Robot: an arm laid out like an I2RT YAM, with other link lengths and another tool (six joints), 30 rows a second.
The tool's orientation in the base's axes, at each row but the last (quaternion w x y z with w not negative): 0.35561 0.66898 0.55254 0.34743; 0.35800 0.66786 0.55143 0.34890; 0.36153 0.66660 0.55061 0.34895; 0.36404 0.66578 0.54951 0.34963
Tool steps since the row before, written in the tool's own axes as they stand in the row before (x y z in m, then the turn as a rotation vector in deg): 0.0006 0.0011 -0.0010 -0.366 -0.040 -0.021; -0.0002 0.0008 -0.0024 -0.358 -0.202 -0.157; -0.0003 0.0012 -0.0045 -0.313 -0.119 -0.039; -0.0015 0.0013 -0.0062 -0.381 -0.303 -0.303
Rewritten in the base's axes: -0.0002 0.0005 0.0015 -0.092 -0.354 -0.050; -0.0017 -0.0001 0.0019 -0.287 -0.311 -0.121; -0.0034 0.0000 0.0032 -0.138 -0.289 -0.105; -0.0050 -0.0010 0.0041 -0.465 -0.306 -0.140
